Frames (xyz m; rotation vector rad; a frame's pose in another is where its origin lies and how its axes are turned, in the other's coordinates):
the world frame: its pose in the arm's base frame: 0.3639 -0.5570 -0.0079 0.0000 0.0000 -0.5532
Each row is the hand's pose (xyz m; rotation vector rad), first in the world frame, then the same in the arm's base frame.
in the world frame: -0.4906 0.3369 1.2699 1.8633 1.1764 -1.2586
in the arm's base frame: 0.1235 -0.0126 1.2620 2.2761 0.6707 -1.5362
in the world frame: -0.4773 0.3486 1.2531 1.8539 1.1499 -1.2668
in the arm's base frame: 0.1409 -0.0096 1.2452 2.2597 0.6463 -1.5502
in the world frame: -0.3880 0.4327 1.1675 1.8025 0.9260 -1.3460
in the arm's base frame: 0.2611 0.0150 1.1596 2.1502 0.4313 -1.6673
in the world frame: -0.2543 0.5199 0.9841 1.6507 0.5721 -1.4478
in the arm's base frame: 0.4207 0.0190 0.9762 1.8983 0.1084 -1.8302
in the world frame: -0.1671 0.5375 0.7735 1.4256 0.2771 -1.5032
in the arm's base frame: 0.5041 -0.0119 0.7656 1.5795 -0.1340 -1.9398
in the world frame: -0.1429 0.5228 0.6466 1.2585 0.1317 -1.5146
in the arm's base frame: 0.5170 -0.0371 0.6387 1.3614 -0.2370 -1.9801
